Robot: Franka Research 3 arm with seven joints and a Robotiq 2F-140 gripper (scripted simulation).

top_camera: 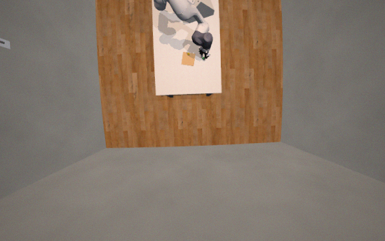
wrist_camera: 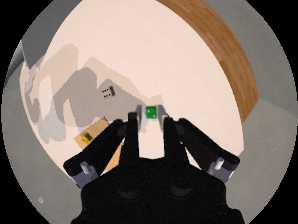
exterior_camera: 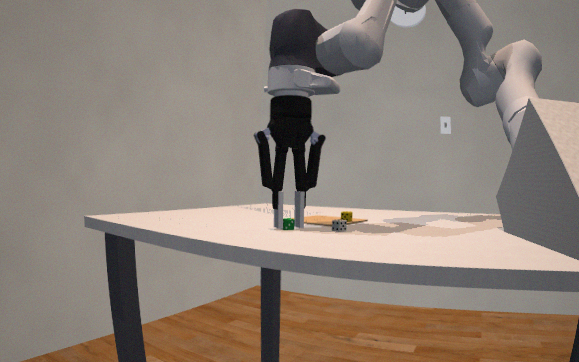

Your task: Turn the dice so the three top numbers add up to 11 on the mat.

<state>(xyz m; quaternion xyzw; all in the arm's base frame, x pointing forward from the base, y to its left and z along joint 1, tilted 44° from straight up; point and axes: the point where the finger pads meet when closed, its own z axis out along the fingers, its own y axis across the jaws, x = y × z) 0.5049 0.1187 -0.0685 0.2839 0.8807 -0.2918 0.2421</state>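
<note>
My gripper is now 30 mm above the green die. Round my hand: yellow die (160 mm to the right, 60 mm behind, 20 mm below); white die (80 mm behind, 30 mm to the right, 30 mm below); tan mat (170 mm to the right, 30 mm below).
</note>
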